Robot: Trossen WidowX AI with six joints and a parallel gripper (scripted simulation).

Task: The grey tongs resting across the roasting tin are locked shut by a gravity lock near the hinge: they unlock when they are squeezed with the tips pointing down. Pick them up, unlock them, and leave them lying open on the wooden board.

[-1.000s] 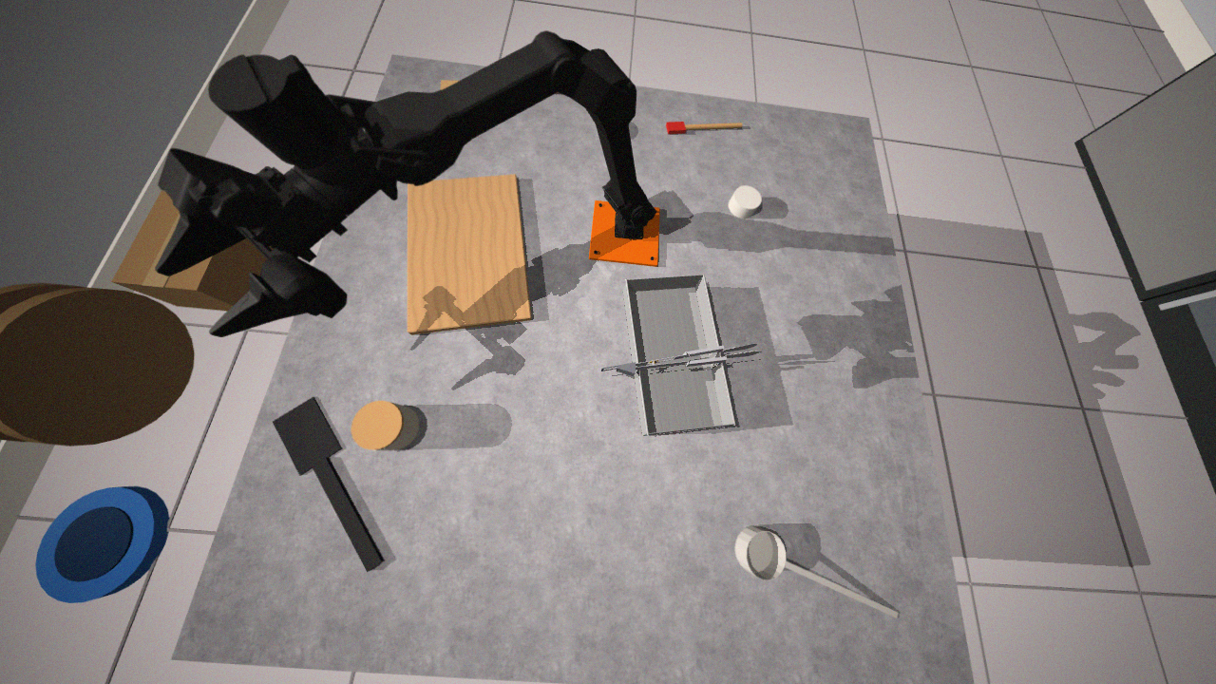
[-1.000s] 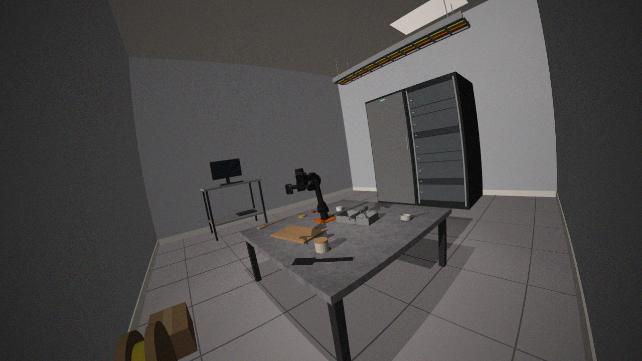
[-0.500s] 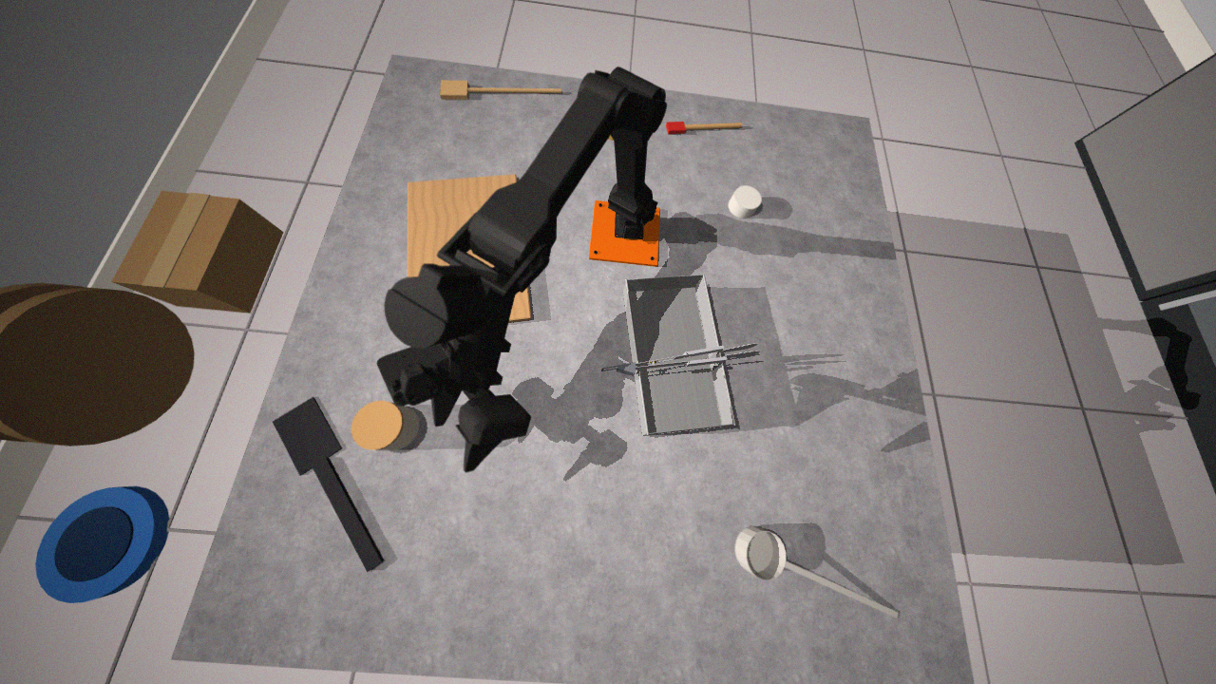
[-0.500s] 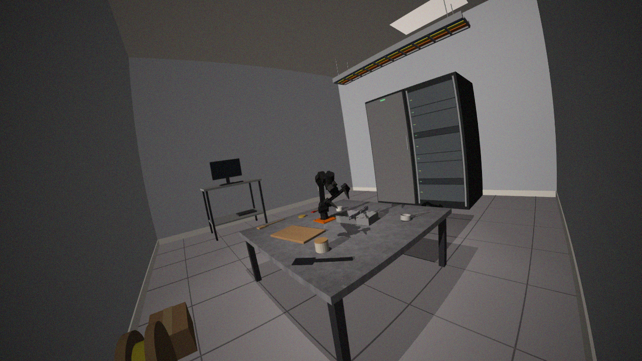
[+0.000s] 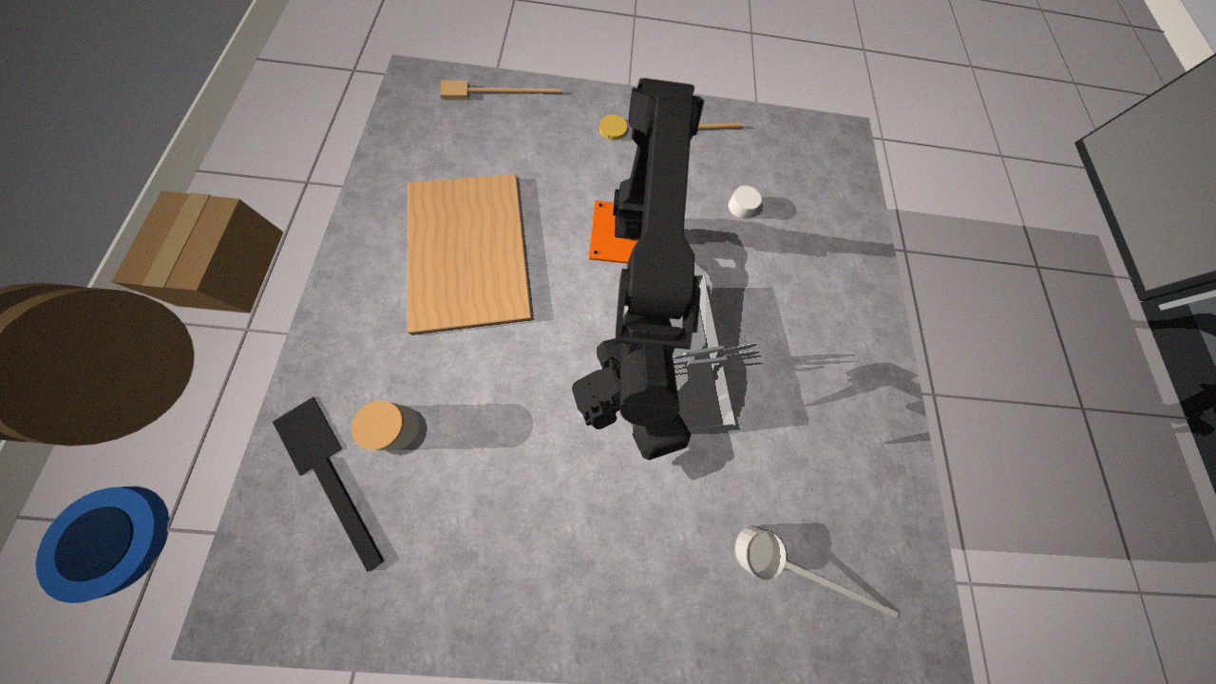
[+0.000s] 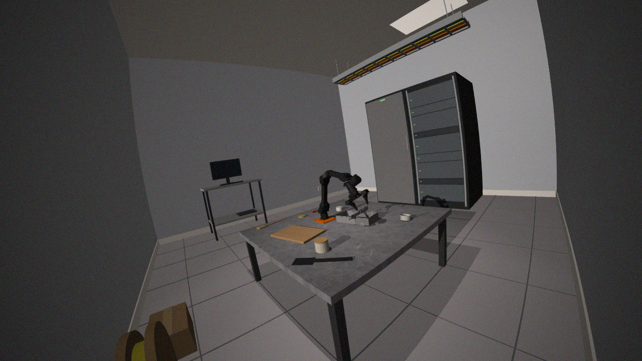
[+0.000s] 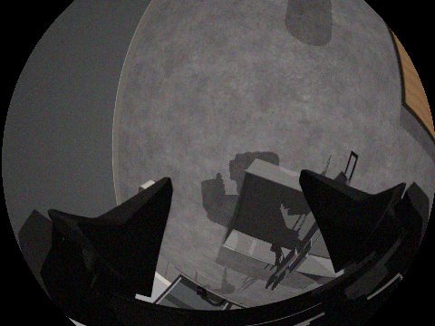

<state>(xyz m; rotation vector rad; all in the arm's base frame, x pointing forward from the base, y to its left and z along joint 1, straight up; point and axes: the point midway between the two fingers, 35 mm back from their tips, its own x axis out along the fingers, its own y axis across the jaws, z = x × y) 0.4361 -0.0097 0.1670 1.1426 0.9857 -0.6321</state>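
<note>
Right now my gripper tip is 15 cm past the grey roasting tin, 10 cm to the right of it and 12 cm above it. From my gripper tip the other things lie so: black spatula 9 cm ahead, 52 cm to the right, 15 cm below; then wooden board 37 cm behind, 34 cm to the right, 14 cm below; then small yellow lock 12 cm behind, 5 cm to the left, 8 cm below.
</note>
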